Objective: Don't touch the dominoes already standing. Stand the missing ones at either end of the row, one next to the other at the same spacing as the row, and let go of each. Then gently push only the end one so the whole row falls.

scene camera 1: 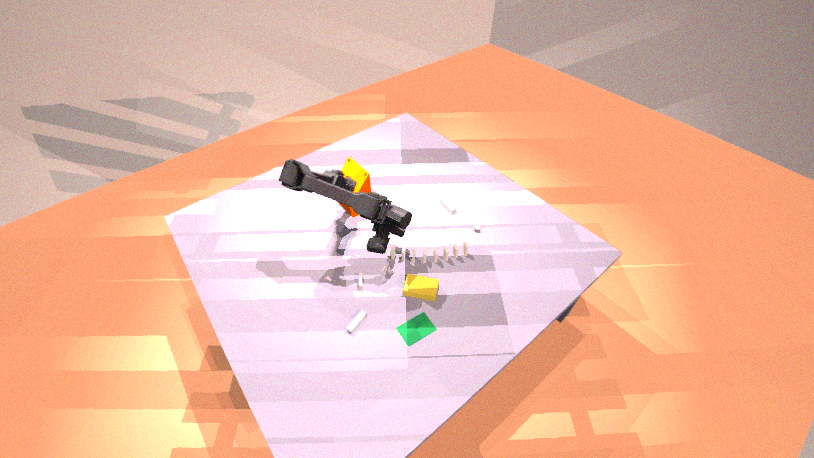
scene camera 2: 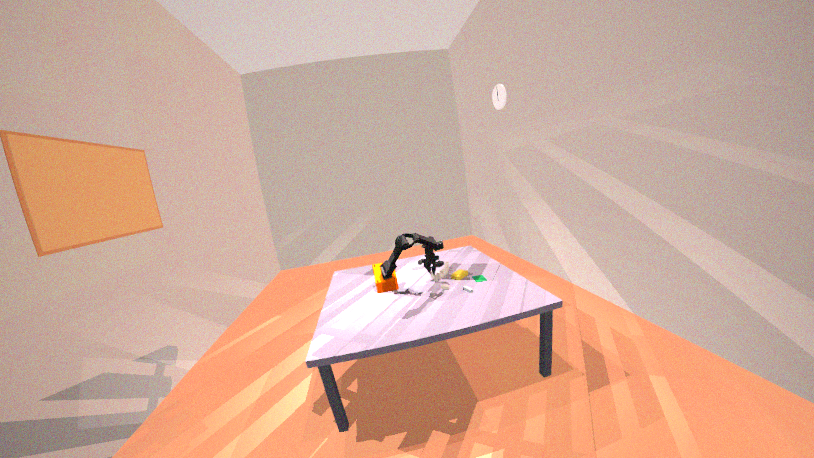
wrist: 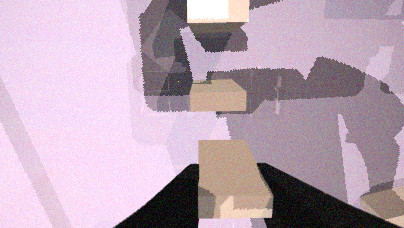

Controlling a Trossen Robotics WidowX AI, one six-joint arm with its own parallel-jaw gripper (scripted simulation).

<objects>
gripper: holds a domino (wrist: 230, 181)
</objects>
